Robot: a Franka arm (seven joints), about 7 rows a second.
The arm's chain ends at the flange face. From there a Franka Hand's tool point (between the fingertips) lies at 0.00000 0.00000 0.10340 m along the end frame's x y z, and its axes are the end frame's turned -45 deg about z.
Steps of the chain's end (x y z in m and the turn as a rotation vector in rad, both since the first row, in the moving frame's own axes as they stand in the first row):
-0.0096, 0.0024, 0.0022, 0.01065, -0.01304, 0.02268
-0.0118, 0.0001, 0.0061, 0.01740, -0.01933, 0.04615
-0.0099, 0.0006, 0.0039, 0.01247, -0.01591, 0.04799
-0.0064, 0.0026, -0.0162, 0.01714, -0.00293, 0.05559
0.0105, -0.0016, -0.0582, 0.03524, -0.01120, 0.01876
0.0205, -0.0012, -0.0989, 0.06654, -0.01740, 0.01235
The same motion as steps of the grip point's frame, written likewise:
-0.0086, -0.0068, 0.0022, 0.01675, -0.00169, 0.02268
-0.0085, -0.0110, 0.0061, 0.02597, -0.00136, 0.04615
-0.0076, -0.0087, 0.0039, 0.02007, -0.00243, 0.04799
-0.0053, -0.0041, -0.0162, 0.01419, 0.01005, 0.05559
0.0103, 0.0029, -0.0583, 0.03284, 0.01700, 0.01876
0.0190, 0.0075, -0.0991, 0.05935, 0.03475, 0.01235

